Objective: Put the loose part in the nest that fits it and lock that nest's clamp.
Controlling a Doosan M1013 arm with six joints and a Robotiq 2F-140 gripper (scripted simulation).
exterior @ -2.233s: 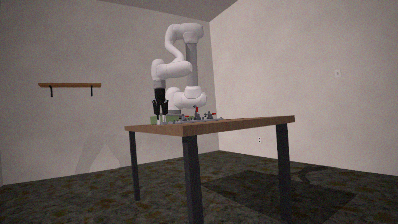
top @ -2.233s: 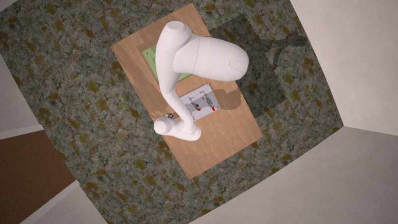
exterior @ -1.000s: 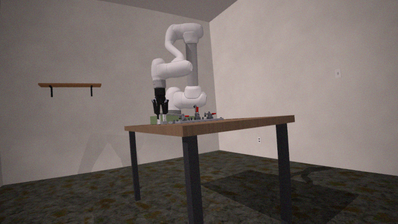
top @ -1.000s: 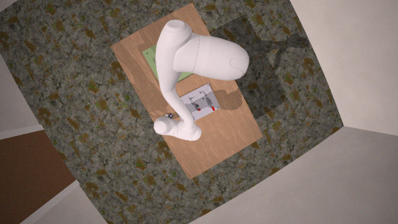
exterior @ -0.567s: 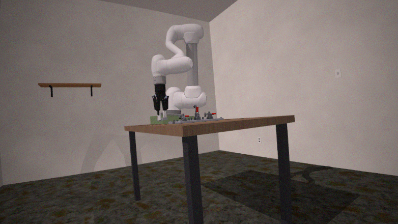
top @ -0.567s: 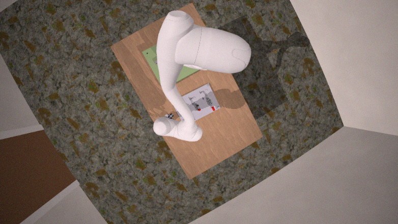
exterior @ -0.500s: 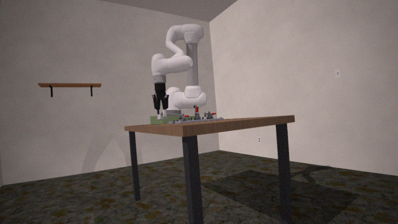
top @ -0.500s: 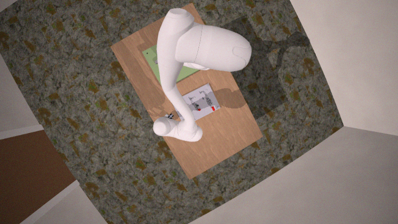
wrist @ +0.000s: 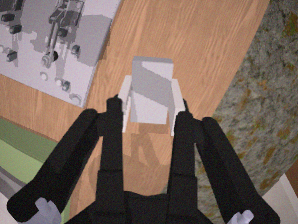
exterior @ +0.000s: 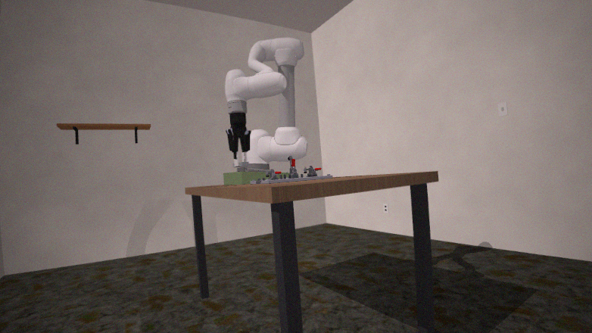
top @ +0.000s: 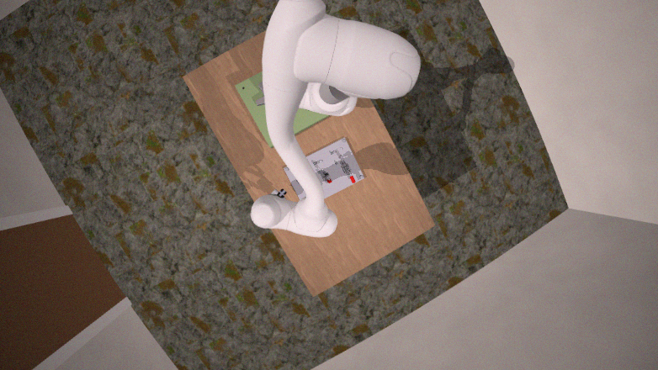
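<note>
Now: hand 20 mm past the grey fixture plate, 250 mm to the right of it and 110 mm above it. Round my hand: loose part: 30 mm below.
</note>
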